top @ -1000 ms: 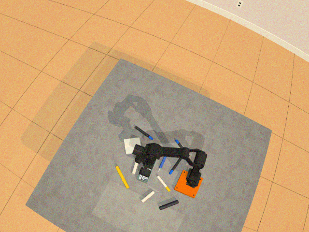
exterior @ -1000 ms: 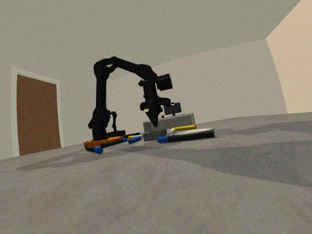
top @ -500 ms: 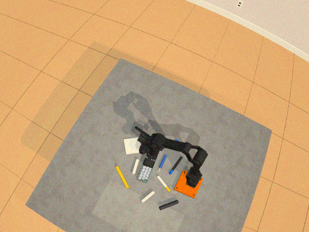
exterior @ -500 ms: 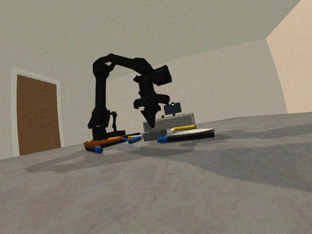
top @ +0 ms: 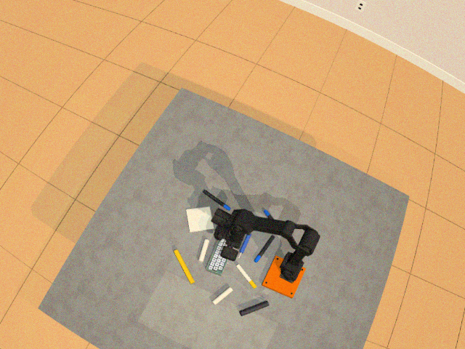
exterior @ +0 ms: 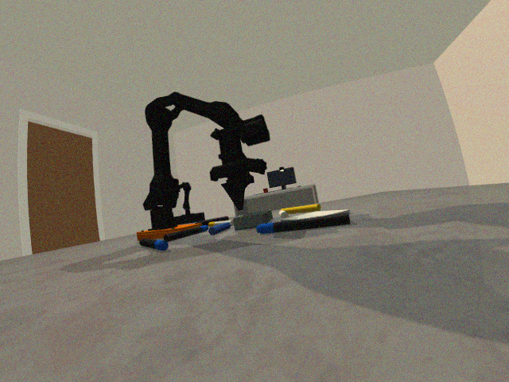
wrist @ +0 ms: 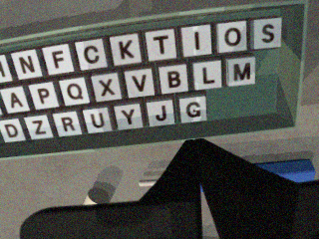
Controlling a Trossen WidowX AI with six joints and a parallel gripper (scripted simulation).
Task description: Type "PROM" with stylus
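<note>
My gripper tip is now 40 mm past the blue stylus, 30 mm above it and 10 mm to the left of it. Also, from my gripper tip: stylus tip 50 mm behind, 30 mm below, 20 mm to the left; white pad 170 mm ahead, 40 mm to the right, 40 mm below; white-yellow stick 130 mm behind, 90 mm to the left, 30 mm below.
</note>
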